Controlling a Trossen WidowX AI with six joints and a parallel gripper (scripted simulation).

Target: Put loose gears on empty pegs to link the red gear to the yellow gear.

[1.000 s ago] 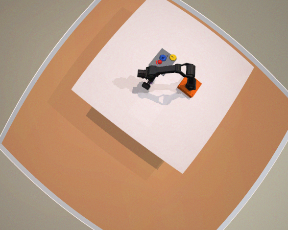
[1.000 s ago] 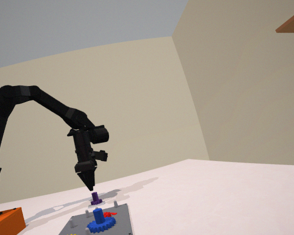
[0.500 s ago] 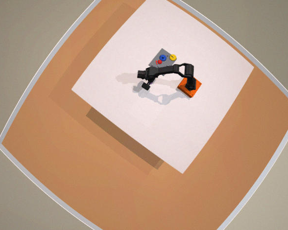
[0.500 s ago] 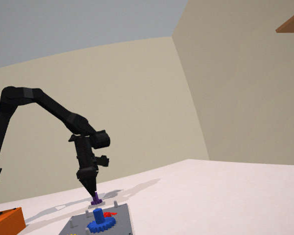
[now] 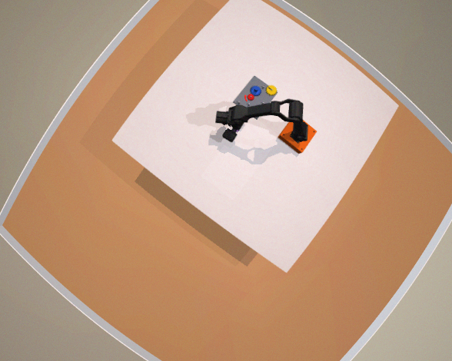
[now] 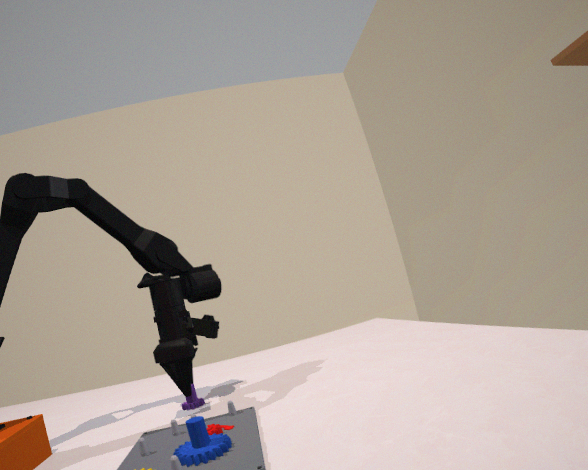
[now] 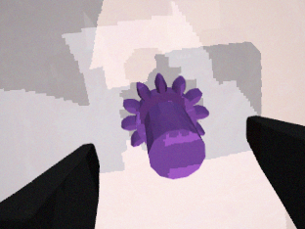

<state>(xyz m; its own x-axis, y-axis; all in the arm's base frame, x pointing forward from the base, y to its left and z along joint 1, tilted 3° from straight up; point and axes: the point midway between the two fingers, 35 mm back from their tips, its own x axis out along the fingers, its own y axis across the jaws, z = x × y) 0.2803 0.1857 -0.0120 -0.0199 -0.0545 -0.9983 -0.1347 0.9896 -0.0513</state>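
Right now my gripper tip is 250 mm to the left of the blue gear and 60 mm short of it. The rest, counted from my gripper tip: red gear: 200 mm to the right, 60 mm ahead, 10 mm below; purple gear: 10 mm below; yellow gear: 310 mm to the right, 10 mm below, 10 mm behind.
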